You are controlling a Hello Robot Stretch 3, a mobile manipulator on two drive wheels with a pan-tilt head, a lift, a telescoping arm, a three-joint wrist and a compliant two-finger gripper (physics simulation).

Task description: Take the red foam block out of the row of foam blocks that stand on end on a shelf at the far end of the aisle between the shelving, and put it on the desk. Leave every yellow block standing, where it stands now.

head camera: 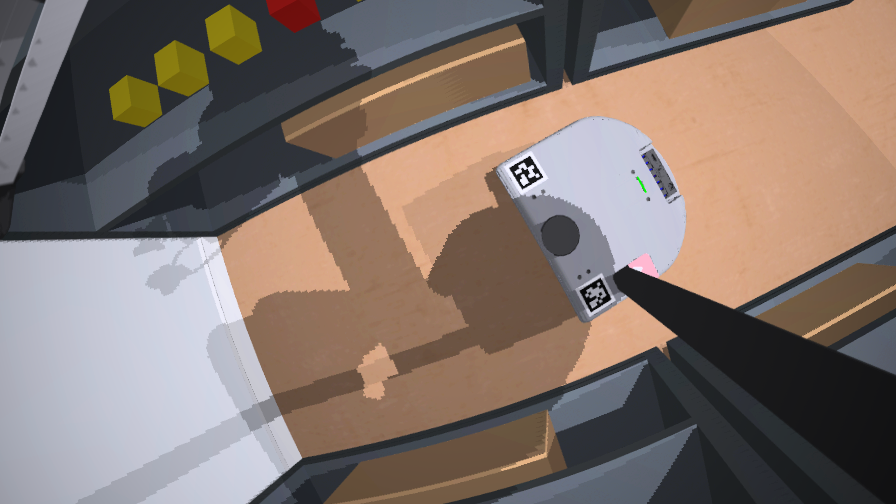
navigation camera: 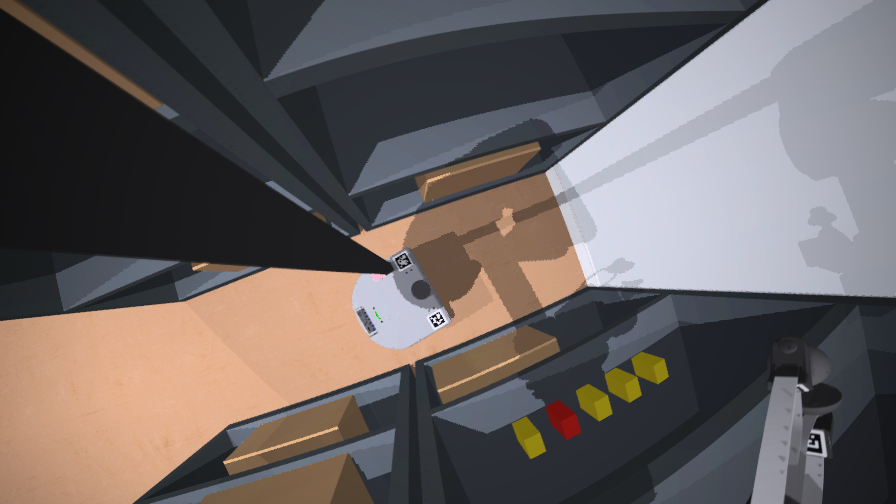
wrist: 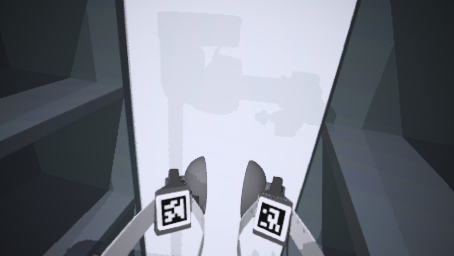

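Observation:
My gripper [navigation camera: 803, 363] [wrist: 225, 177] is visible from the navigation camera and from the wrist. There's also a red foam block [navigation camera: 564, 420], which the navigation camera shows, but in the wrist view the block is out of frame.

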